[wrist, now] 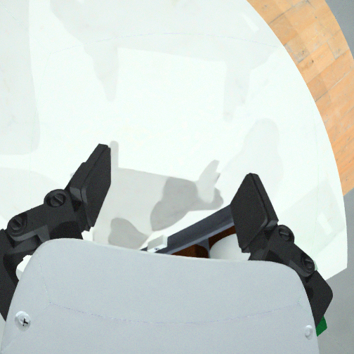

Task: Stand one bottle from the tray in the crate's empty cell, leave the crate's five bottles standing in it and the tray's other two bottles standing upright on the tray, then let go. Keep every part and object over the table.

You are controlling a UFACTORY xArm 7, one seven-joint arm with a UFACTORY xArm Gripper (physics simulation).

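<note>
My gripper (176, 176) is open, with its two black fingers wide apart and nothing between them. A dark grey wall (202, 230) of a container shows low in the wrist view, running slantwise towards the right finger. Behind it a white bottle part (227, 248) with brown around it shows, partly covered by the right finger and the gripper's body. Another brown part (192, 251) lies to its left. Whether this container is the crate or the tray I cannot tell. The empty cell and the other bottles are hidden below the gripper's body.
A small white fitting (158, 243) sits on the grey wall. A green piece (321, 327) shows at the lower right, beyond the right finger. The white table top (175, 115) has a curved edge at the right, with wooden flooring (320, 75) past it. Grey shadows lie on the table.
</note>
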